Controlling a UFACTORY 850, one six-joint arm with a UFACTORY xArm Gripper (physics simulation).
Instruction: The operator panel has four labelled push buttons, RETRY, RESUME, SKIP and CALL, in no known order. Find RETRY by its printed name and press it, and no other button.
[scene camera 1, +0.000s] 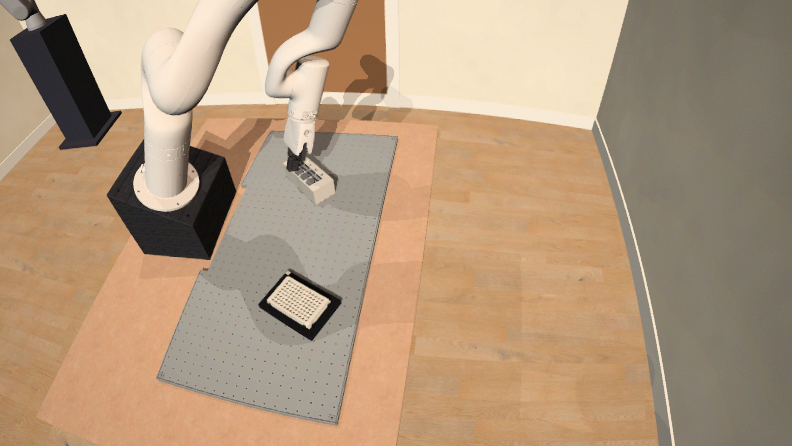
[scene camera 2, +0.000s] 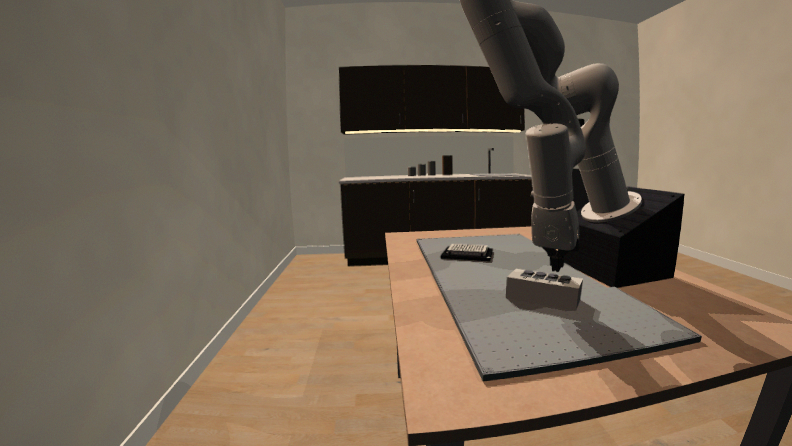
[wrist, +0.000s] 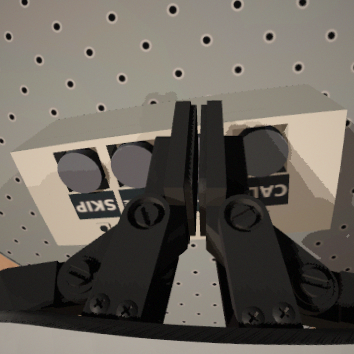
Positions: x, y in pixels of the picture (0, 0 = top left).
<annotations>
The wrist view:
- gripper: 199, 130
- operator panel: 300, 196
</annotations>
